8 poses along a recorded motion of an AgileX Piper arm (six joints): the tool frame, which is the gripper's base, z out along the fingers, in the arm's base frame.
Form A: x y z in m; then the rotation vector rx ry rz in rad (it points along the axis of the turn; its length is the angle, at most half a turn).
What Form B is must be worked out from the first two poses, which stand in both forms.
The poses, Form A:
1: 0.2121 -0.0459 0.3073 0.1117 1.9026 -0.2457
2: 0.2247 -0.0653 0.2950 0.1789 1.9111 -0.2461
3: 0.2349 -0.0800 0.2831 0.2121 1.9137 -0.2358
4: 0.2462 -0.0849 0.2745 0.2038 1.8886 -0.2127
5: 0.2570 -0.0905 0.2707 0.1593 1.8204 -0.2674
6: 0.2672 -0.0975 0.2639 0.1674 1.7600 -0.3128
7: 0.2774 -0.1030 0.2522 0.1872 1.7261 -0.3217
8: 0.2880 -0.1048 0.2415 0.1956 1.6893 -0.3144
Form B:
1: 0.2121 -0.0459 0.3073 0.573 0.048 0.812 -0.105
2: 0.2247 -0.0653 0.2950 0.567 0.076 0.813 -0.105
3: 0.2349 -0.0800 0.2831 0.565 0.090 0.814 -0.100
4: 0.2462 -0.0849 0.2745 0.577 0.087 0.807 -0.091
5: 0.2570 -0.0905 0.2707 0.603 0.069 0.786 -0.115
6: 0.2672 -0.0975 0.2639 0.623 0.073 0.766 -0.136
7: 0.2774 -0.1030 0.2522 0.635 0.082 0.755 -0.141
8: 0.2880 -0.1048 0.2415 0.649 0.086 0.743 -0.138
